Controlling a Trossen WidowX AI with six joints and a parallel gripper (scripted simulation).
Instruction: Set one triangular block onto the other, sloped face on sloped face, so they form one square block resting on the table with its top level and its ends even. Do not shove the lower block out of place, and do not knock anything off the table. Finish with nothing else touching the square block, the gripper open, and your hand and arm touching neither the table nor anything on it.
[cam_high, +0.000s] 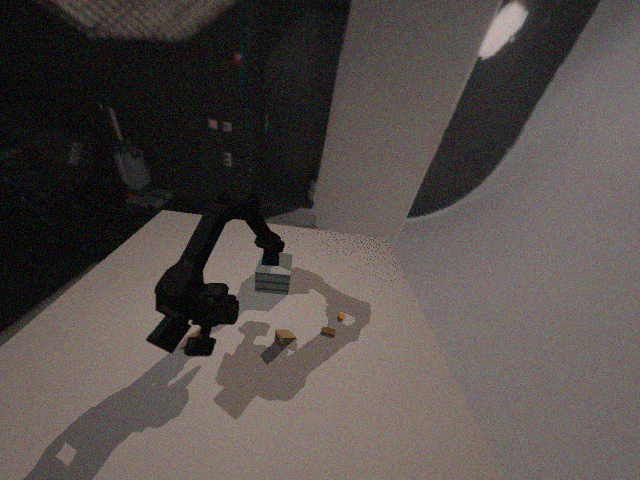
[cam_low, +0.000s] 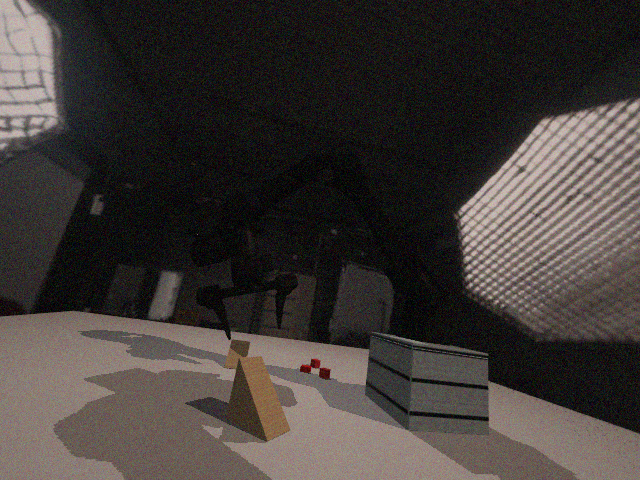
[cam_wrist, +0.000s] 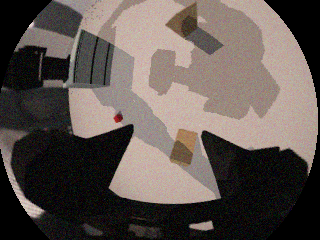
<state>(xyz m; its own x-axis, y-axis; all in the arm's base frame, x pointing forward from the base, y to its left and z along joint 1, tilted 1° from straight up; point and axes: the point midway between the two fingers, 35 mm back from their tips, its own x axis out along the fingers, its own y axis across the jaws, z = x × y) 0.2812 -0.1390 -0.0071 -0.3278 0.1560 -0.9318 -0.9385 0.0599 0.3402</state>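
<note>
The tan triangular block is 60 mm to the right of my gripper tip, 40 mm below it and 20 mm ahead of it. Also, from my gripper tip: small orange piece (410 mm to the left, 80 mm behind, 60 mm below).
</note>
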